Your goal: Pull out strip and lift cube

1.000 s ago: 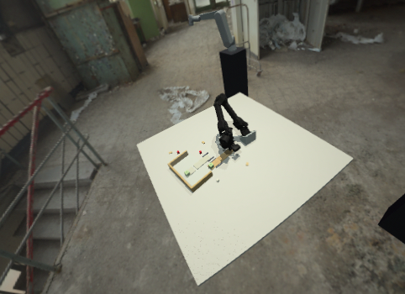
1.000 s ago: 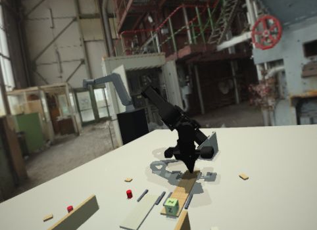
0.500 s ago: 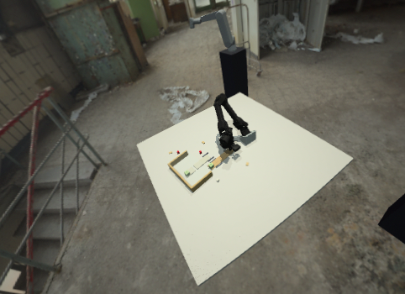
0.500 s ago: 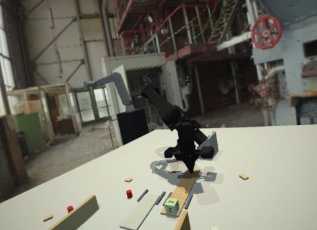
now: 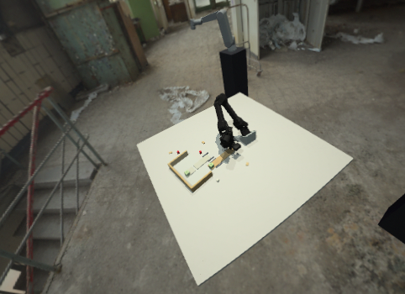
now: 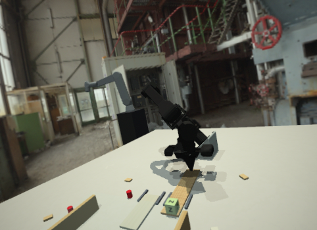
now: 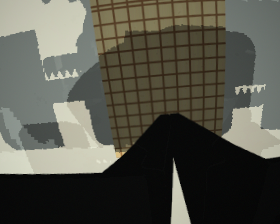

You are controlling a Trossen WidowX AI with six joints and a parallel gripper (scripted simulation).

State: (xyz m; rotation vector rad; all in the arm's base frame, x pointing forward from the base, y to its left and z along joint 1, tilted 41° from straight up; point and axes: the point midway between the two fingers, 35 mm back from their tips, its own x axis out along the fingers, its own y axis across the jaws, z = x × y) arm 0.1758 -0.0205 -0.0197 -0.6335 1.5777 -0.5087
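Right now the tan gridded strip is 110 mm ahead of my gripper tip, 10 mm to the left of it and 10 mm below it.
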